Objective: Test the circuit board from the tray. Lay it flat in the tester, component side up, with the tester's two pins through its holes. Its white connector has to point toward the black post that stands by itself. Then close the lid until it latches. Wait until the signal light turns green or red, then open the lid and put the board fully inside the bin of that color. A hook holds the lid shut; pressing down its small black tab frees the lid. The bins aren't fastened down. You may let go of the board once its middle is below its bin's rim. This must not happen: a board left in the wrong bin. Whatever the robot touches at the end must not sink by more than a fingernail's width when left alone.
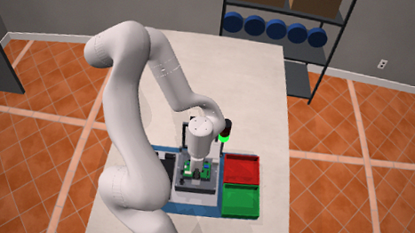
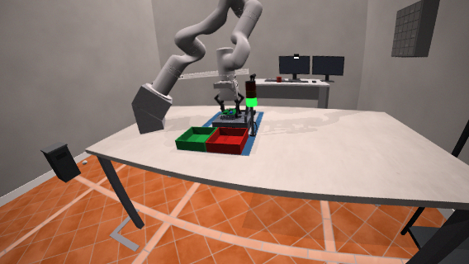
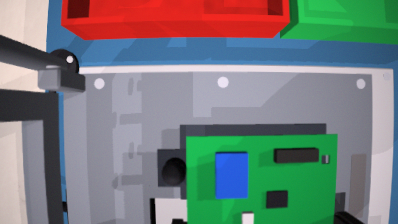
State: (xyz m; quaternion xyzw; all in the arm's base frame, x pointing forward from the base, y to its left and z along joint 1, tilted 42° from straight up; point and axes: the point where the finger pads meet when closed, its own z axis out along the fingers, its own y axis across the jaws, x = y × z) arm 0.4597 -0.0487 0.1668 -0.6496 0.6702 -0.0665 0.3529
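Now: hand 80 mm past the green bin, 210 mm to the left of it and 90 mm above it. Also, from my hand: red bin 70 mm ahead, 190 mm to the right, 90 mm below; tester lid 110 mm ahead, 10 mm to the left, 80 mm above; green circuit board 10 mm below.
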